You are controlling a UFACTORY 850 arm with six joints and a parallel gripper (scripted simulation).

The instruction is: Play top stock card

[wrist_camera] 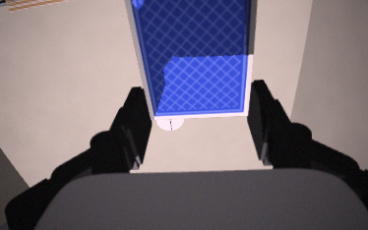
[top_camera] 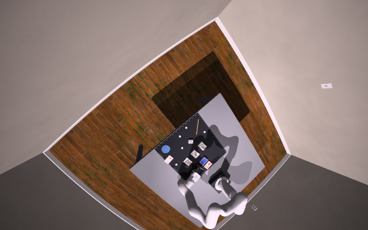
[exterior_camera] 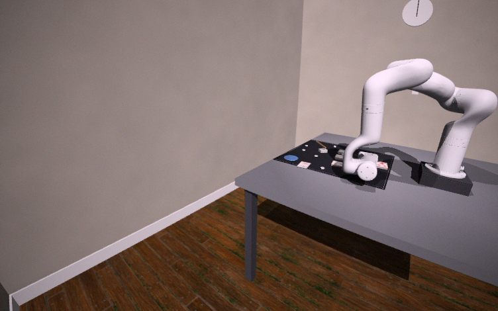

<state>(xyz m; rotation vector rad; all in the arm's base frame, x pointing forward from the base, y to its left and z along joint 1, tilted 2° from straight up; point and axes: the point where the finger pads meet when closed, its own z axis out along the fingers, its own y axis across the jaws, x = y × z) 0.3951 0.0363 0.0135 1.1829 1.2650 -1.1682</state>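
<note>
My gripper is now 10 mm to the left of the red 4 card and 40 mm above it. From my hand the other things lie so: red 4: 90 mm behind, 90 mm to the right, 70 mm below; black 5: 140 mm ahead, 40 mm to the left, 70 mm below; black 2: 150 mm ahead, 80 mm to the right, 70 mm below.
</note>
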